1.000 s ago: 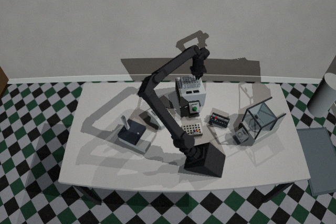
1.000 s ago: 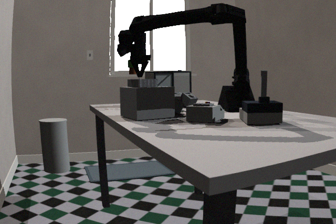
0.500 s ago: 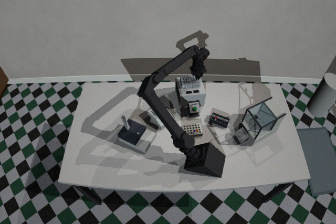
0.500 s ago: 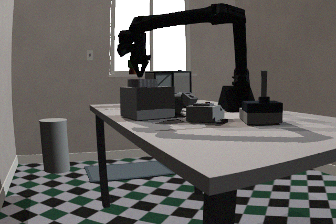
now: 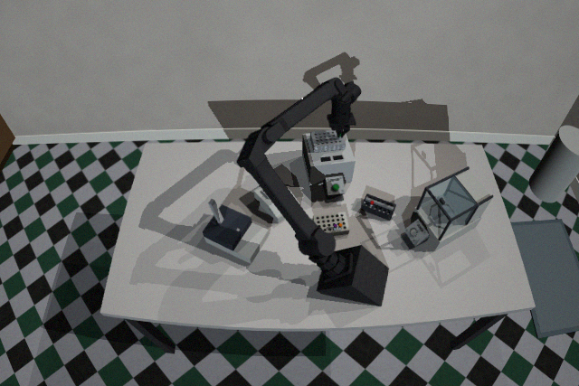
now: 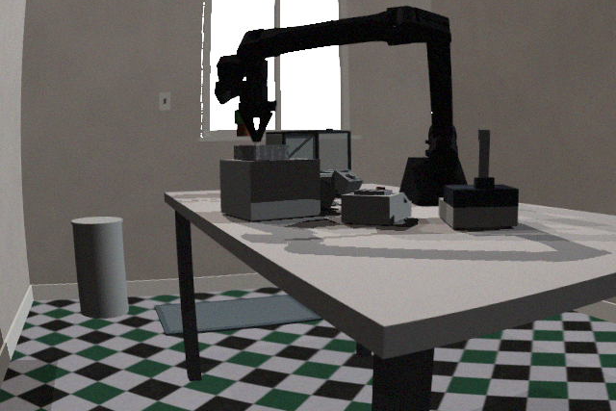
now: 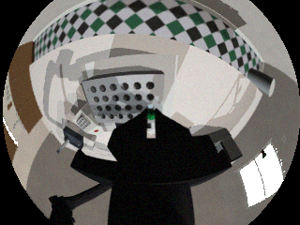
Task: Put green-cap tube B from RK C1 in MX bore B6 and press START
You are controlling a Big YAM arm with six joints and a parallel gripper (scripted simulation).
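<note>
Right now my hand is 2 cm above the tube B. From my hand the other things lie so: bore block: 5 cm to the left, 3 cm below; green start key: 17 cm behind, 12 cm below; magnet block MG: 21 cm behind, 19 cm to the right, 16 cm below.
</note>
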